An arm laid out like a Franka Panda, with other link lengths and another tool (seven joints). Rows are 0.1 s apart.
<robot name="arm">
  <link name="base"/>
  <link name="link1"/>
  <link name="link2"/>
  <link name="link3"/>
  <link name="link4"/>
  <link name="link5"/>
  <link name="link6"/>
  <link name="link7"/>
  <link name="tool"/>
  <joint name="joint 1" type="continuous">
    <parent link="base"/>
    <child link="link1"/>
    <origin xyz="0 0 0.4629"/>
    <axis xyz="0 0 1"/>
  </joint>
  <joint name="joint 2" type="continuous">
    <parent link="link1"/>
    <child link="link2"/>
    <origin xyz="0 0 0"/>
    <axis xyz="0 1 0"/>
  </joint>
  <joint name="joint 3" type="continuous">
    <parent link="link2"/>
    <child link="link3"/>
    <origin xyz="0 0 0.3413"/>
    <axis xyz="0 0 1"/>
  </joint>
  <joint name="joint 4" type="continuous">
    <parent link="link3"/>
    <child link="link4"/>
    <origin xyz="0.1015 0 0"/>
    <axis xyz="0 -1 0"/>
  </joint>
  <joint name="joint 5" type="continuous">
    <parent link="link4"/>
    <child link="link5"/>
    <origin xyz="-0.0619 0 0.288"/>
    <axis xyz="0 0 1"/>
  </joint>
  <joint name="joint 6" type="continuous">
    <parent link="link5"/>
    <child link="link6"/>
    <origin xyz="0 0 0"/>
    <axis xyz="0 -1 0"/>
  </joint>
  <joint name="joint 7" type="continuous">
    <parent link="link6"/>
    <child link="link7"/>
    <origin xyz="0.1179 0 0"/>
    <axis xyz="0 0 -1"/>
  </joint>
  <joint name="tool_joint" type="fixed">
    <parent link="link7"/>
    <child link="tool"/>
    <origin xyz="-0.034 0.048 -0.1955" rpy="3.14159 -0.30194 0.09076"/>
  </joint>
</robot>
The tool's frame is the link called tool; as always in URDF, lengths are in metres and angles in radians. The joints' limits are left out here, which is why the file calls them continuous.
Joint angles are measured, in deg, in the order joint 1, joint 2, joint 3, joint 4, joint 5, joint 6, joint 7. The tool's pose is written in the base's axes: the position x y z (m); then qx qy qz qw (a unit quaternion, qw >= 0). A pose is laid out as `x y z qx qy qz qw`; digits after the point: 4 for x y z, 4 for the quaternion.
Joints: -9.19, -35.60, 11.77, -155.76, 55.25, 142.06, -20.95
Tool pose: 0.3293 0.0905 0.5875 -0.8870 0.1201 -0.3808 0.2321
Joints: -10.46, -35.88, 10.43, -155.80, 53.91, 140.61, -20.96
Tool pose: 0.3279 0.0788 0.5871 -0.8879 0.1280 -0.3770 0.2303
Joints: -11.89, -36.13, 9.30, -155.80, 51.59, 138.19, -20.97
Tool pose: 0.3236 0.0697 0.5840 -0.8936 0.1271 -0.3657 0.2271
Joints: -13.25, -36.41, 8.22, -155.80, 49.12, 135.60, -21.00
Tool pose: 0.3180 0.0616 0.5804 -0.9000 0.1243 -0.3526 0.2240
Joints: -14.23, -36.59, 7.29, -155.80, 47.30, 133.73, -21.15
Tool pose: 0.3135 0.0548 0.5777 -0.9045 0.1226 -0.3431 0.2218
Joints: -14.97, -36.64, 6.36, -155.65, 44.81, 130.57, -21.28
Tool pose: 0.3057 0.0520 0.5729 -0.9129 0.1129 -0.3229 0.2227
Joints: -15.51, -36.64, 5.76, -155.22, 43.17, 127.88, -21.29
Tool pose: 0.3002 0.0512 0.5713 -0.9184 0.1059 -0.3072 0.2258
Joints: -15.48, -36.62, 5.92, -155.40, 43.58, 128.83, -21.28
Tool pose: 0.3021 0.0503 0.5714 -0.9167 0.1092 -0.3126 0.2235
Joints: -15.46, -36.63, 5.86, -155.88, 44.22, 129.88, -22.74
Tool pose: 0.3021 0.0477 0.5695 -0.9149 0.1043 -0.3205 0.2222
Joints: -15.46, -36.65, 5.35, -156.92, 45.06, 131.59, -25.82
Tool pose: 0.3002 0.0408 0.5643 -0.9123 0.0933 -0.3332 0.2190
